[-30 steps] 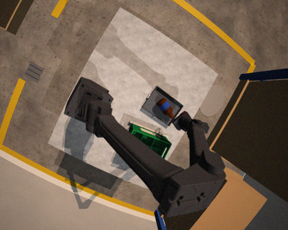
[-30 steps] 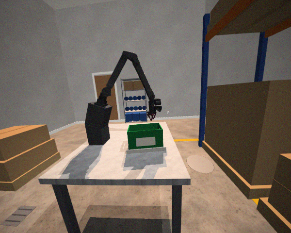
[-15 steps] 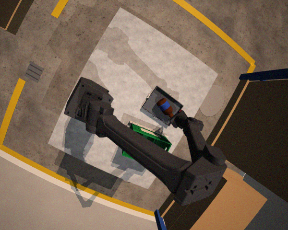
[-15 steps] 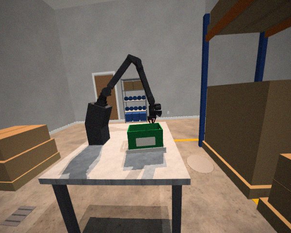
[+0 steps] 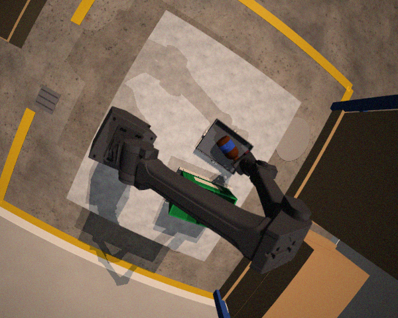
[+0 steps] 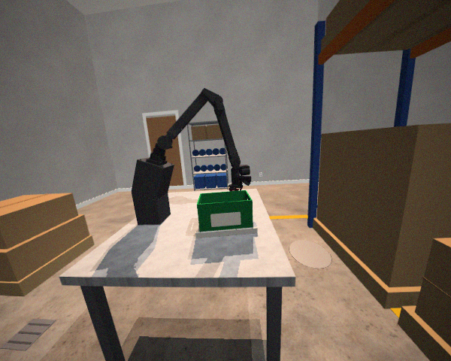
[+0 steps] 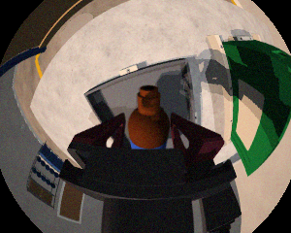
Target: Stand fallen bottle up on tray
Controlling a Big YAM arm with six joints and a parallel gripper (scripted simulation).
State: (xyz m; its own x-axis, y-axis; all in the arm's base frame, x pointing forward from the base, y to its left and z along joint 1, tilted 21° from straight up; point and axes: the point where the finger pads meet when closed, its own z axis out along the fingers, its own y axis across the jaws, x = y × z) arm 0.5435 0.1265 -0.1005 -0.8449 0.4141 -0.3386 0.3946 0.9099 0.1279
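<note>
Right now the brown bottle is 5 cm behind my hand, 4 cm below it and 2 cm to the left of it. From my hand the other things lie so: green crate 27 cm to the right, 8 cm behind; then grey tray 7 cm below, 7 cm behind, 3 cm to the left.
</note>
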